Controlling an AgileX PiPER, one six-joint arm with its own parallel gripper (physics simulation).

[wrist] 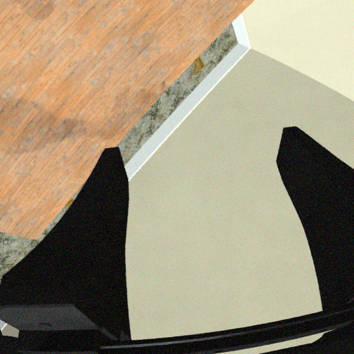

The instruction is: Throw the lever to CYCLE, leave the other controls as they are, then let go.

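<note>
My gripper (202,153) is open in the wrist view, with its two black fingers wide apart and no object between them. Behind the gap is a plain beige surface. The left fingertip overlaps the edge of a wood-grained surface in the picture, and the right fingertip stands against the beige surface. The lever, its CYCLE marking and the other controls do not show in this view.
A wood-grained surface (75,65) fills the upper left. Along its edge run a mottled grey-green stone strip (170,103) and a white border (187,107). The beige surface (215,240) lies beyond, with a paler area at the upper right.
</note>
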